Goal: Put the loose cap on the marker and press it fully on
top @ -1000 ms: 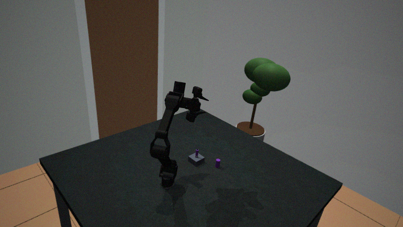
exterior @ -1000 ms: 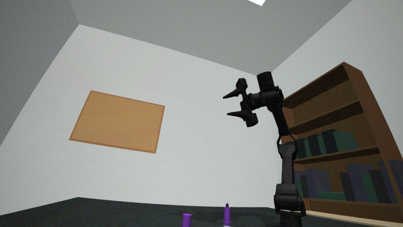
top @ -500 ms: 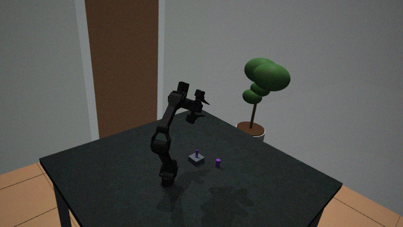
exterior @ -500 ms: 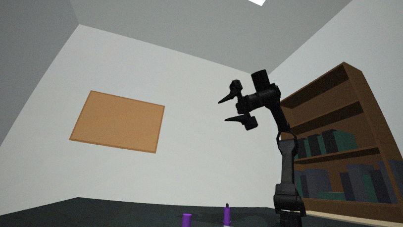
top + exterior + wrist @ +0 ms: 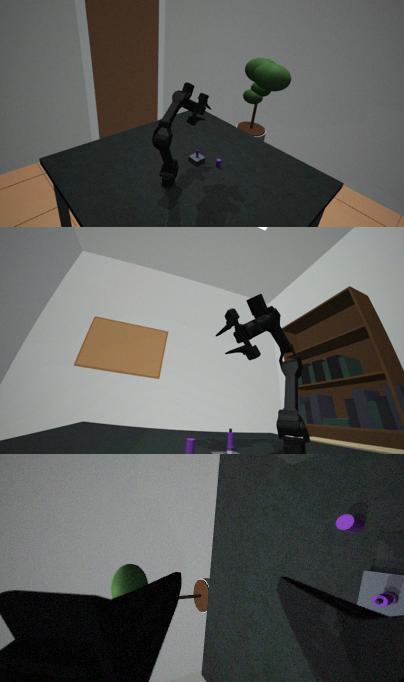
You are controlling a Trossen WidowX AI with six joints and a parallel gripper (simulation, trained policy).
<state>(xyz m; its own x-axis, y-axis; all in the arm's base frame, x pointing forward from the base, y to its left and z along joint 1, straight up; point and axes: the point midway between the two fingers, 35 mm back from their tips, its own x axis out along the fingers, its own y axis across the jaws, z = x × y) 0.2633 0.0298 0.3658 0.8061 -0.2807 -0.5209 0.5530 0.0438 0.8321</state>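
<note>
Now: gripper tip 5 cm short of the purple cap, 9 cm to the left of it and 32 cm above it. Round my gripper tip: purple marker 2 cm behind, 3 cm to the left, 27 cm below.
</note>
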